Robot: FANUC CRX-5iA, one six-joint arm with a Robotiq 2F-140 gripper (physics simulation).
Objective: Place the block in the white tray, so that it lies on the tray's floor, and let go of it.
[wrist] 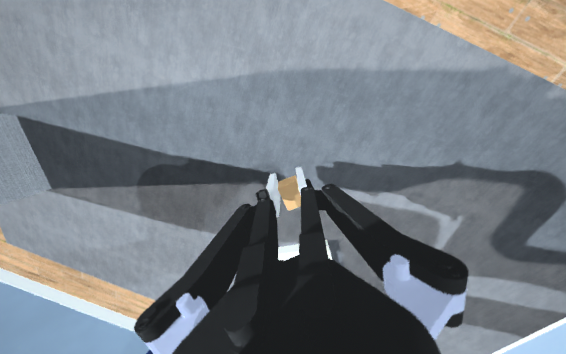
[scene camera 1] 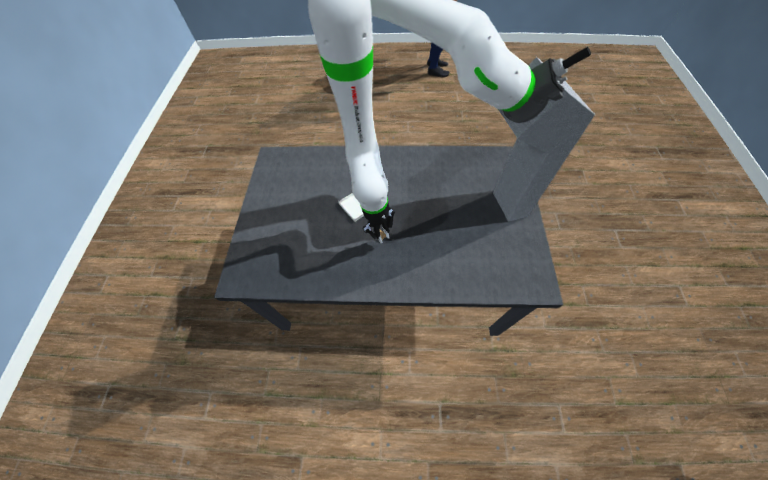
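Seen in the pictures: gripper, fingertip midpoint: [wrist: 287, 179] [scene camera 1: 383, 238]; arm's base, origin of the base link: [scene camera 1: 526, 97].
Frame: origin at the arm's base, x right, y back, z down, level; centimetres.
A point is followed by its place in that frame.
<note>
An orange-tan block [scene camera 1: 382, 233] @(x -32.6, y -34.8, z 49.3 cm) [wrist: 290, 192] @(x -33.2, y -35.1, z 49.4 cm) is held between the two light fingertips of my gripper [scene camera 1: 381, 236] @(x -33.5, y -34.1, z 51.4 cm) [wrist: 287, 179] @(x -33.5, y -34.1, z 51.4 cm). The gripper is shut on it and holds it above the table, pointing down. The white tray [scene camera 1: 350, 208] @(x -20.0, y -56.7, z 59.7 cm) [wrist: 288, 252] @(x -18.4, y -47.5, z 58.1 cm) lies on the table behind and a little to the left of the gripper in the scene view. The arm's wrist hides part of the tray there. In the wrist view a small part of the tray shows between the fingers, and the gripper body hides the rest.
The dark grey table [scene camera 1: 453, 277] @(x -35.8, y -2.3, z 60.0 cm) [wrist: 280, 40] @(x -45.4, y -20.4, z 60.0 cm) carries the tray. The arm's grey pedestal [scene camera 1: 532, 164] @(x 2.2, y 11.1, z 26.5 cm) [wrist: 20, 160] @(x 6.5, y 7.9, z 57.7 cm) stands at the table's right side in the scene view. Shadows of the arm fall across the table top. A person's legs [scene camera 1: 434, 59] show on the floor behind the table.
</note>
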